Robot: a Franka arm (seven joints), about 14 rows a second.
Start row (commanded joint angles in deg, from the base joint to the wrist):
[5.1 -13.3 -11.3 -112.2 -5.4 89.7 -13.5]
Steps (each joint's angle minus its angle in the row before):
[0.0 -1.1 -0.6 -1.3 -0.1 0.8 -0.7]
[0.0 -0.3 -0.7 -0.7 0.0 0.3 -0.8]
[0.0 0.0 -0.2 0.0 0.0 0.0 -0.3]
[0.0 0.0 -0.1 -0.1 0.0 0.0 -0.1]
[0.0 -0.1 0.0 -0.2 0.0 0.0 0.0]
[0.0 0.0 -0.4 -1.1 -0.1 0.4 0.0]
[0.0 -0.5 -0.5 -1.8 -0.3 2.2 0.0]
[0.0 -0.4 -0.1 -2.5 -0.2 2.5 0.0]
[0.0 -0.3 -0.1 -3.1 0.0 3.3 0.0]
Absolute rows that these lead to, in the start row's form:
[5.1 -14.4 -11.9 -113.5 -5.5 90.5 -14.2]
[5.1 -14.7 -12.6 -114.2 -5.5 90.8 -15.0]
[5.1 -14.7 -12.8 -114.2 -5.5 90.8 -15.3]
[5.1 -14.7 -12.9 -114.3 -5.5 90.8 -15.4]
[5.1 -14.8 -12.9 -114.5 -5.5 90.8 -15.4]
[5.1 -14.8 -13.3 -115.6 -5.6 91.2 -15.4]
[5.1 -15.3 -13.8 -117.4 -5.9 93.4 -15.4]
[5.1 -15.7 -13.9 -119.9 -6.1 95.9 -15.4]
[5.1 -16.0 -14.0 -123.0 -6.1 99.2 -15.4]

